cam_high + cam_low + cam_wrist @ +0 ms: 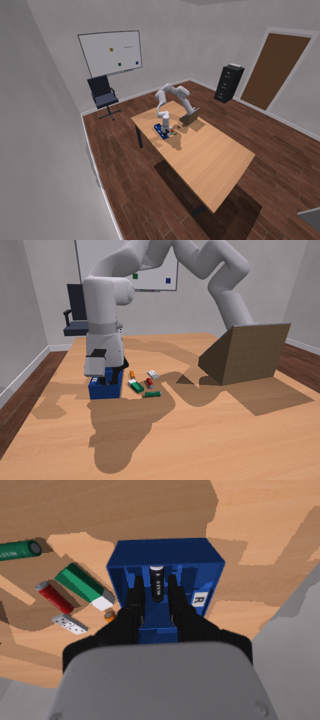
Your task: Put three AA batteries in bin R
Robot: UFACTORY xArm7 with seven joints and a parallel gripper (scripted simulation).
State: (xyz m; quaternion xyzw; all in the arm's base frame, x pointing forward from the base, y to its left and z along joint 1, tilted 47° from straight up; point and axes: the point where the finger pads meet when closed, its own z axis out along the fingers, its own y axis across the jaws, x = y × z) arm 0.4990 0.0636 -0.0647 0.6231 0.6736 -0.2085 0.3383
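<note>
Now: the black AA battery 2 cm below my hand. Also, from my hand: bin 1 cm ahead, 8 cm to the right, 2 cm below; green-and-white block 8 cm behind, 2 cm to the right, 3 cm below; orange battery 7 cm behind, 9 cm to the right, 3 cm below.
</note>
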